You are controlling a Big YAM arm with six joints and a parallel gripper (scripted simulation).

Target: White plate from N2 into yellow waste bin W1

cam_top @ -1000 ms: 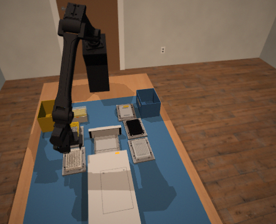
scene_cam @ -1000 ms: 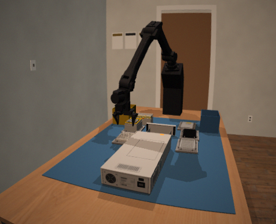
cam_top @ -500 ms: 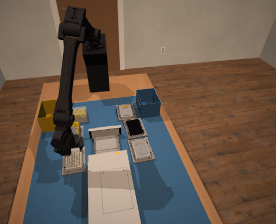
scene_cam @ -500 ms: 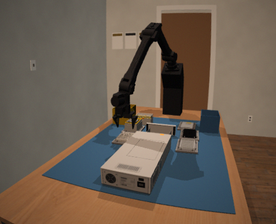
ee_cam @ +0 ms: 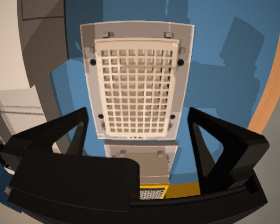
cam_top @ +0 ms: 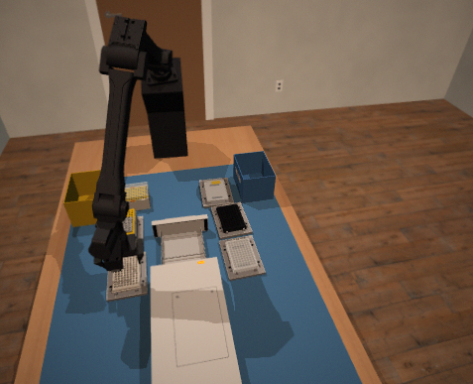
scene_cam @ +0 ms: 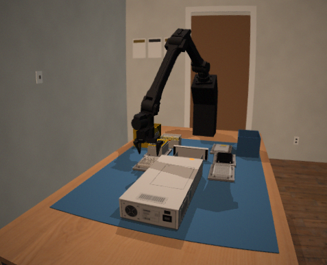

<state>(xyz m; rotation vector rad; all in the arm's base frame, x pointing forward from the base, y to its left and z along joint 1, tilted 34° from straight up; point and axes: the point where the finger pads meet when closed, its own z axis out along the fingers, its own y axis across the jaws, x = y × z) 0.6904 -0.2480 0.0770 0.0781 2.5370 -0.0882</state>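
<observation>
Right now my hand is 60 mm above the slotted nest. From my hand the other things lie so: white instrument: 120 mm ahead, 170 mm to the left, 30 mm below; yellow tip box: 190 mm behind, 10 mm to the left, 10 mm below; white plate: 40 mm ahead, 370 mm to the left, 50 mm below.
</observation>
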